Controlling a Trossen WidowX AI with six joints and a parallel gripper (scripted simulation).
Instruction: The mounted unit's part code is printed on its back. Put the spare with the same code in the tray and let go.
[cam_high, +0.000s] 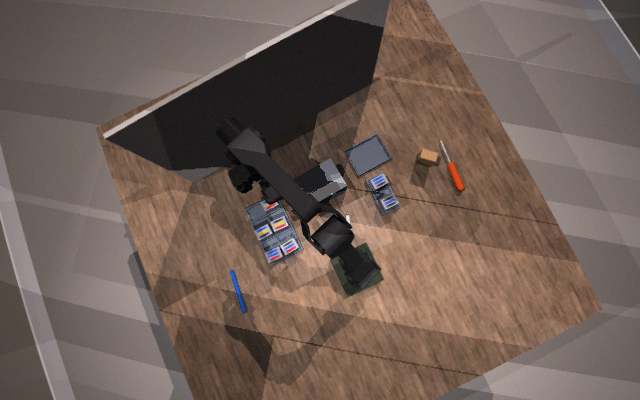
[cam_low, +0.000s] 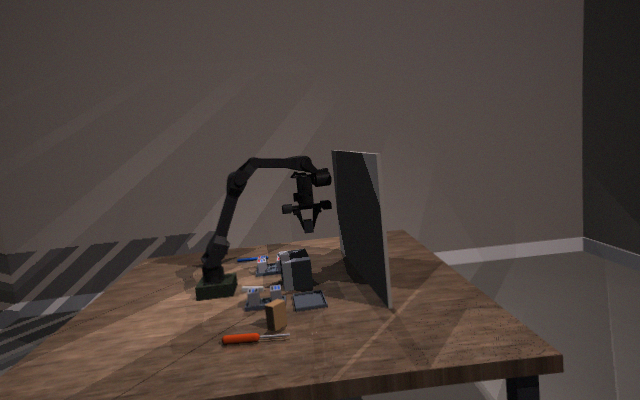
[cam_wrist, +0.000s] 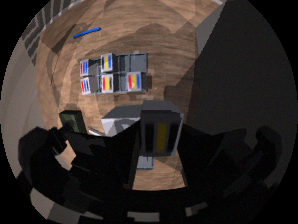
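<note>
Right now the grey tray is 50 mm behind my gripper tip, 310 mm to the right of it and 160 mm below it. The rest, counted from my gripper tip: grey mounted unit: 70 mm behind, 100 mm to the right, 120 mm below; then blue pen: 240 mm behind, 270 mm to the left, 160 mm below; then upright grey board: 170 mm ahead, 100 mm to the right, 60 mm above.
</note>
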